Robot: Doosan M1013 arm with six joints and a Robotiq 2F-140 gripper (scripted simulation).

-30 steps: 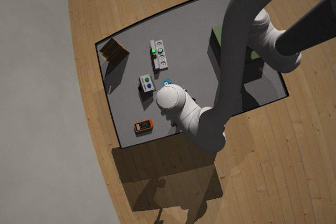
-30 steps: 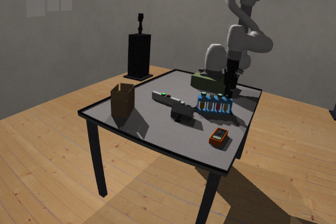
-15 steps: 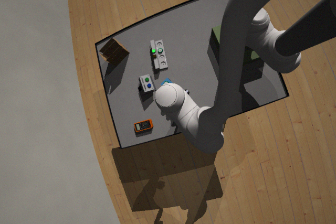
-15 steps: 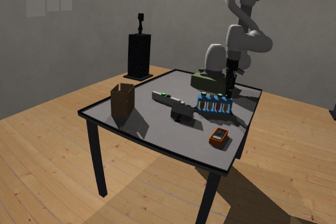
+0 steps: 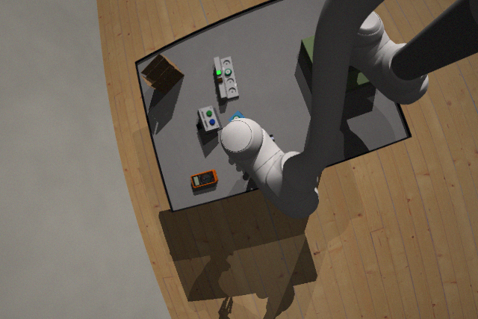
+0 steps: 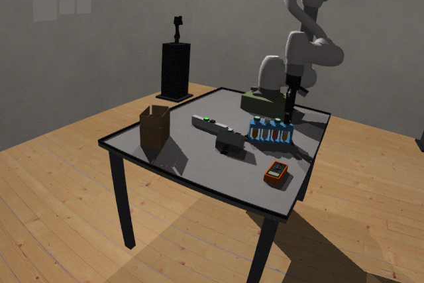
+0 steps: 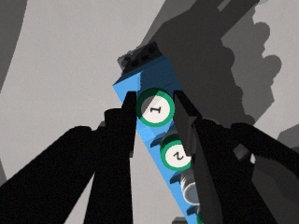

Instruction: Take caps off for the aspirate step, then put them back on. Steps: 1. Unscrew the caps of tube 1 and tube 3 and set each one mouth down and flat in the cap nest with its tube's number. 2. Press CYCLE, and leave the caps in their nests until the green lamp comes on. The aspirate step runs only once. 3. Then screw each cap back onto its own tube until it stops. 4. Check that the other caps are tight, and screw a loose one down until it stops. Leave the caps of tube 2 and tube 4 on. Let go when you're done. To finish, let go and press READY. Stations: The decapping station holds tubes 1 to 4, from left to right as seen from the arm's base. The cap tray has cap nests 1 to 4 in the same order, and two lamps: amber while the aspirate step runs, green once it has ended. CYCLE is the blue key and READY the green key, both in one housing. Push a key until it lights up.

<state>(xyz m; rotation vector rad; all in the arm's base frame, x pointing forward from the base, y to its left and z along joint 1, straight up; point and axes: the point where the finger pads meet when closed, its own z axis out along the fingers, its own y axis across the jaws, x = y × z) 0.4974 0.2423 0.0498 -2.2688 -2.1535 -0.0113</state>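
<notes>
The cap 1 lies 3 cm below my hand. Round my hand: cap 2: 5 cm to the right, 3 cm below, 2 cm ahead; key housing: 22 cm to the right, 20 cm ahead, 9 cm below; blue key: 19 cm to the right, 18 cm ahead, 7 cm below.
</notes>
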